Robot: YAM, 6 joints.
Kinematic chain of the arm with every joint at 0, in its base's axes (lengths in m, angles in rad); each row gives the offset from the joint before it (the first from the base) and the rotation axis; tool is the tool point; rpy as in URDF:
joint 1: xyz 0 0 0.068 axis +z
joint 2: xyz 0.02 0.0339 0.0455 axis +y
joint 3: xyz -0.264 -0.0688 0 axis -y
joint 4: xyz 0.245 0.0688 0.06 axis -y
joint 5: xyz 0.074 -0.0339 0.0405 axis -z
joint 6: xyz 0.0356 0 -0.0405 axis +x
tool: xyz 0 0 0 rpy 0 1.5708 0
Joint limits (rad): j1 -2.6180..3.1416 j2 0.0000..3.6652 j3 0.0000..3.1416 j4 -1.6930..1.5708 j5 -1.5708..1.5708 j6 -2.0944..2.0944
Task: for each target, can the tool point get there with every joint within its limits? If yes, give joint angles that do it. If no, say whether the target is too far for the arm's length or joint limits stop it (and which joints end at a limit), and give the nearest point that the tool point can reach.
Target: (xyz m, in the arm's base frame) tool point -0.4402 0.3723 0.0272
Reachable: yes | joints 2.4664 2.8120 1.9342 0.6726 0.4502 1.6536
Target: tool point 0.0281 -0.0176 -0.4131
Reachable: no: joint limits stop it (at a limit: joint 2) | nearest point 0.0637 -0.0399 -0.3361 | short by 0.088 m
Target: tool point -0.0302 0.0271 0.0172
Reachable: yes | joints 0.2344 3.2440 0.3031 -0.6596 -1.2117 1.6380
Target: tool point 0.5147 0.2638 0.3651
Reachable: yes | joints 0.4596 2.5195 2.4650 0.5449 -0.2296 -1.6535
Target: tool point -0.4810 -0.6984 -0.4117
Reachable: no: too far | nearest point -0.3126 -0.4539 -0.2170 | short by 0.355 m
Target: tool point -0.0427 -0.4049 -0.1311
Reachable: yes | joints -1.6810 2.8569 1.2493 0.8935 -0.0586 -1.4155
